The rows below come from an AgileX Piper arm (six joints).
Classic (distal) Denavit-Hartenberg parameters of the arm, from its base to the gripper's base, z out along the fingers. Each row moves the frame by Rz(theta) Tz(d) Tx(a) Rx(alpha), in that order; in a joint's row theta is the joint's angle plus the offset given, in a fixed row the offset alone. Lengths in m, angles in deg.
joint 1: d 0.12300  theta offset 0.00  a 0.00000  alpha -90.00
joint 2: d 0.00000  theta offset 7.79  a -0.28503  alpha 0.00
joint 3: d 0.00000  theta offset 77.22  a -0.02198  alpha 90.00
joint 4: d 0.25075  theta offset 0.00  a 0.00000  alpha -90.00
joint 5: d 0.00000  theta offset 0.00  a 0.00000  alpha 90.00
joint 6: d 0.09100  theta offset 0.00  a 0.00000  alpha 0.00
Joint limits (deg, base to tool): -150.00..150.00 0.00..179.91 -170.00..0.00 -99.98..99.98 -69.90..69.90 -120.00..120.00
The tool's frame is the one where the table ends.
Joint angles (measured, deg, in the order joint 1, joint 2, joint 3, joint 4, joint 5, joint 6), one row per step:
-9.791 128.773 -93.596 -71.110 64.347 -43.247
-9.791 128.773 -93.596 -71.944 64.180 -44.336
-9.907 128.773 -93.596 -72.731 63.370 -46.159
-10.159 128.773 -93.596 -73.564 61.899 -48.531
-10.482 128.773 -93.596 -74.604 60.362 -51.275
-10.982 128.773 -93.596 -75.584 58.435 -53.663
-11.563 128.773 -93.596 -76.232 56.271 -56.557
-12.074 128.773 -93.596 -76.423 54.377 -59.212
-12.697 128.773 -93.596 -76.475 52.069 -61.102
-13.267 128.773 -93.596 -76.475 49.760 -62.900
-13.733 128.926 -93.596 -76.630 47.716 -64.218
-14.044 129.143 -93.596 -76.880 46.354 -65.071
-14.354 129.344 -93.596 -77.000 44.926 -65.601
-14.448 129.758 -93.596 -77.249 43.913 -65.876
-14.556 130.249 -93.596 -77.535 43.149 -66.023
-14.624 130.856 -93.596 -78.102 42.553 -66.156
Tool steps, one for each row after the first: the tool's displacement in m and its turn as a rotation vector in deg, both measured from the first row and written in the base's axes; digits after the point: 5 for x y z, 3 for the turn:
0.00074 -0.00040 0.00089 -0.731 1.017 1.063
0.00206 -0.00136 0.00138 -1.238 2.430 2.848
0.00397 -0.00305 0.00158 -1.609 4.090 5.318
0.00587 -0.00530 0.00199 -2.227 6.113 8.038
0.00776 -0.00860 0.00213 -2.664 7.685 10.717
0.00949 -0.01217 0.00179 -2.865 9.546 13.605
0.01074 -0.01508 0.00110 -2.802 11.175 16.034
0.01210 -0.01848 0.00013 -2.430 11.906 18.315
0.01354 -0.02136 -0.00084 -2.065 12.511 20.599
0.01507 -0.02364 -0.00276 -1.808 12.983 22.612
0.01622 -0.02520 -0.00485 -1.721 13.426 24.011
0.01735 -0.02662 -0.00694 -1.457 13.493 25.264
0.01878 -0.02671 -0.01057 -1.273 13.759 26.312
0.01985 -0.02712 -0.01475 -1.109 14.105 27.088
0.02098 -0.02744 -0.01962 -1.154 14.729 27.879

